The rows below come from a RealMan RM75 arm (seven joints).
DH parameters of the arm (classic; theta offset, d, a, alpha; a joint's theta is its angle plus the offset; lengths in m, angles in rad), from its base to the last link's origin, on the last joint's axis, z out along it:
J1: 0 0.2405 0 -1.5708
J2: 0 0 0 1.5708
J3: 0 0.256 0 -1.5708
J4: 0 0 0 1.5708
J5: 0 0.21 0 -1.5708
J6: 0 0 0 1.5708
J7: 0 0.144 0 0
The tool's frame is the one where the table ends.
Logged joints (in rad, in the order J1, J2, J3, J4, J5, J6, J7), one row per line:
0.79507 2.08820 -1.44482 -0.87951 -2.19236 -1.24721 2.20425
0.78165 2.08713 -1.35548 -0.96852 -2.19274 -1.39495 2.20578
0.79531 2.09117 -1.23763 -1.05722 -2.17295 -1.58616 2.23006
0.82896 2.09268 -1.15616 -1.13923 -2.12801 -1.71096 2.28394
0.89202 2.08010 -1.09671 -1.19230 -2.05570 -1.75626 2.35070
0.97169 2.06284 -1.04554 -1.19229 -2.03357 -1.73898 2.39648
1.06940 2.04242 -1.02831 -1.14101 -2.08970 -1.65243 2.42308
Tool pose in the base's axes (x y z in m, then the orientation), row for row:
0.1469 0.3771 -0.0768 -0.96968 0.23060 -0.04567 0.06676
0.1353 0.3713 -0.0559 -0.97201 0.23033 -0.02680 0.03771
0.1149 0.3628 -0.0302 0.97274 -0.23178 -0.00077 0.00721
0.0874 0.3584 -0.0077 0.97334 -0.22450 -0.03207 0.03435
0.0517 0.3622 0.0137 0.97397 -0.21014 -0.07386 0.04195
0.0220 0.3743 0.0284 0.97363 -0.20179 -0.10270 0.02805
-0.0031 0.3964 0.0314 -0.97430 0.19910 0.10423 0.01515
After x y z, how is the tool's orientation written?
As a quaternion, x y z w.
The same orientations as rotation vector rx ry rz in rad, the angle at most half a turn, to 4 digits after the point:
-2.9233 0.6952 -0.1377
-2.9825 0.7067 -0.0822
3.0420 -0.7248 -0.0024
2.9927 -0.6903 -0.0986
2.9807 -0.6431 -0.2260
3.0053 -0.6229 -0.3170
-3.0317 0.6195 0.3243

